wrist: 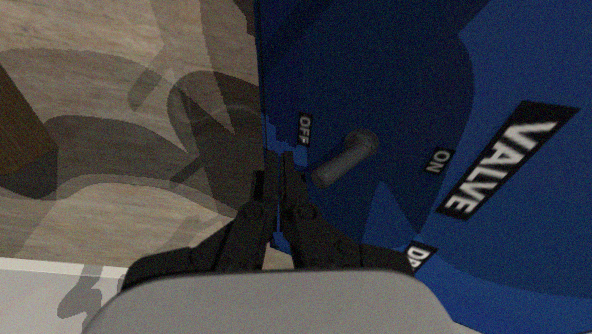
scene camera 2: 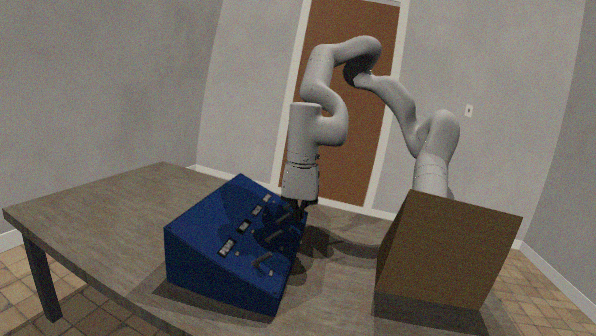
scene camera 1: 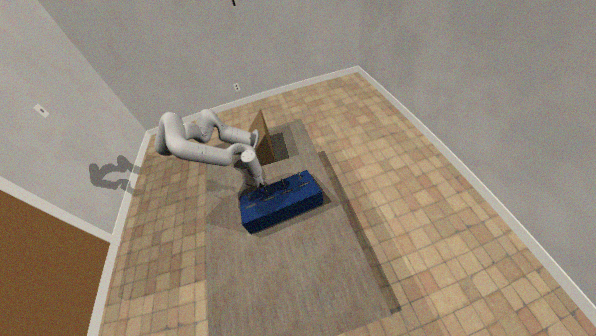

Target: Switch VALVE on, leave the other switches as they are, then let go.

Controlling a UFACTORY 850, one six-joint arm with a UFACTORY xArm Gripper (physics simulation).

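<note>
The blue switch box (scene camera 1: 287,210) (scene camera 2: 200,215) (wrist: 530,50) has a sloped face with a row of grey levers. The VALVE label (wrist: 507,160) shows large in the wrist view. The VALVE lever (wrist: 345,159) leans toward its OFF label (wrist: 304,129), away from its ON label (wrist: 440,161). My gripper (scene camera 2: 300,216) (wrist: 278,168) is shut and empty. Its fingertips are low at the box's edge, on the OFF side of the VALVE lever, with a small gap to the lever tip in the wrist view. Contact cannot be told. The DRIVE lever is hidden behind the fingers in the wrist view.
The PUMP lever (scene camera 2: 262,258) and the FAN lever (scene camera 2: 274,236) stand in the same row as the VALVE lever. A brown block (scene camera 1: 261,142) (scene camera 2: 450,250) (wrist: 20,135) stands on the table (scene camera 1: 280,280) (scene camera 2: 125,195) near the arm's base.
</note>
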